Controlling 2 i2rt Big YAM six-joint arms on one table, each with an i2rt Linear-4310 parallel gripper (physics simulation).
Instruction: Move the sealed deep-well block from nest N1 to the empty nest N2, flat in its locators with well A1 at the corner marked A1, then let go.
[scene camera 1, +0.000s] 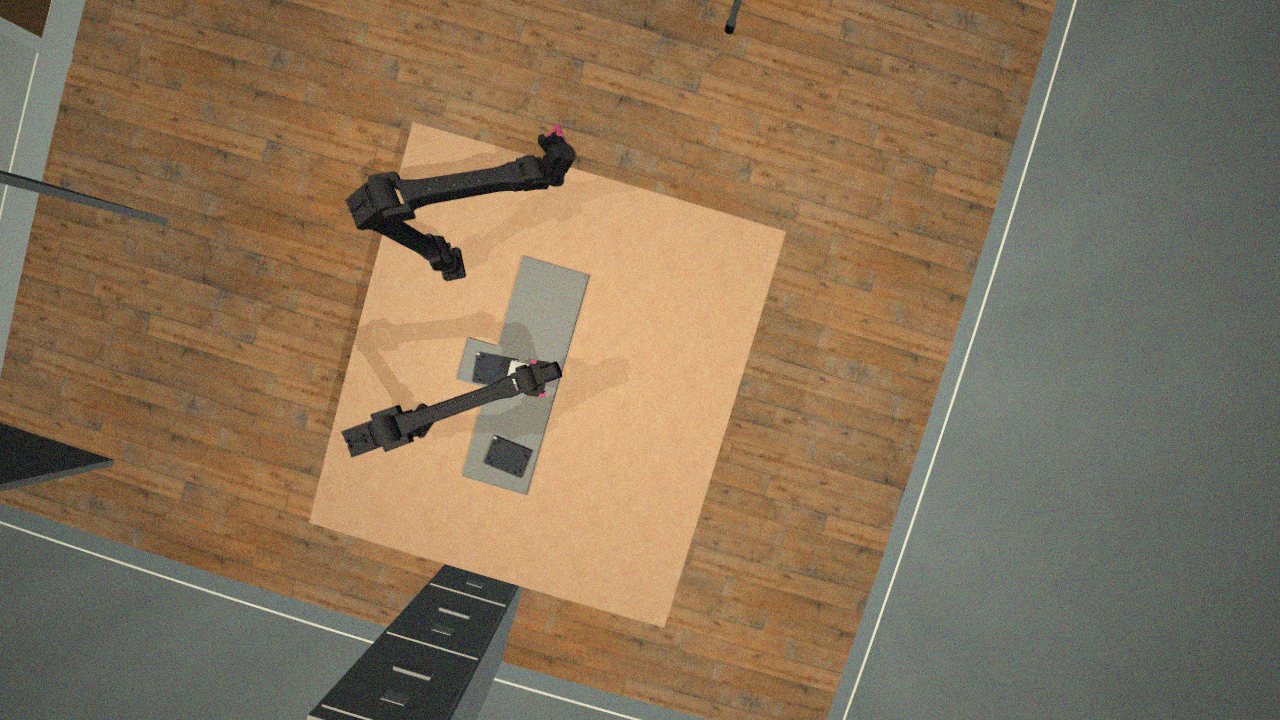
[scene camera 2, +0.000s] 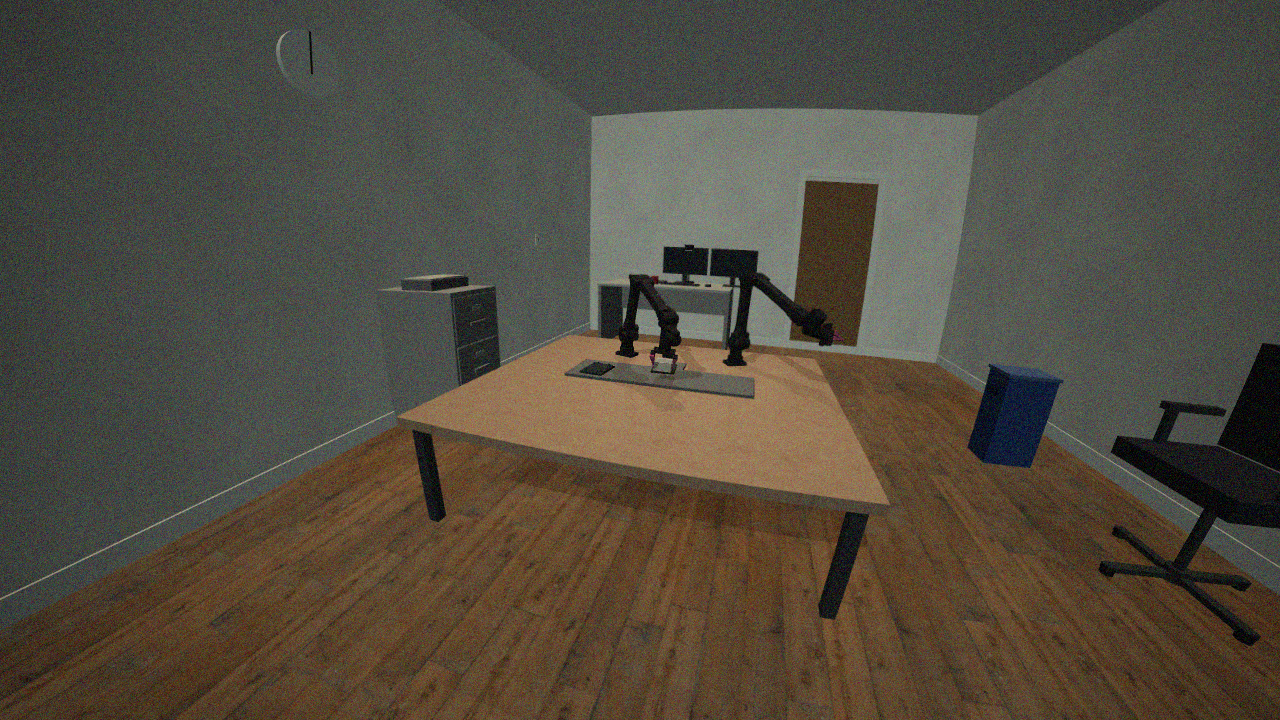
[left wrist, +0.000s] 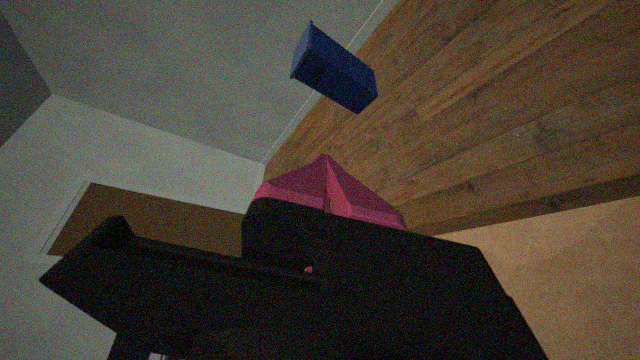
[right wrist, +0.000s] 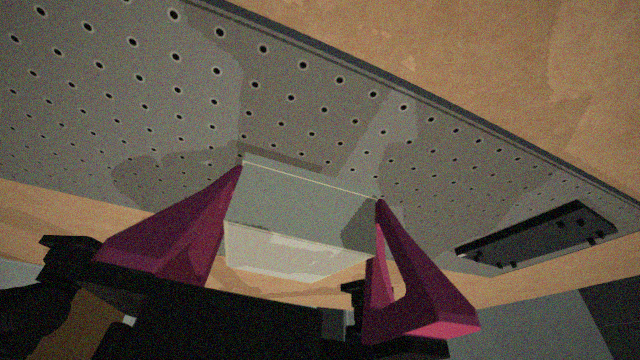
Scene:
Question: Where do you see my left gripper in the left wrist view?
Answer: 322, 162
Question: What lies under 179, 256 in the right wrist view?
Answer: My right gripper.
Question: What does my right gripper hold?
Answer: A deep-well block.

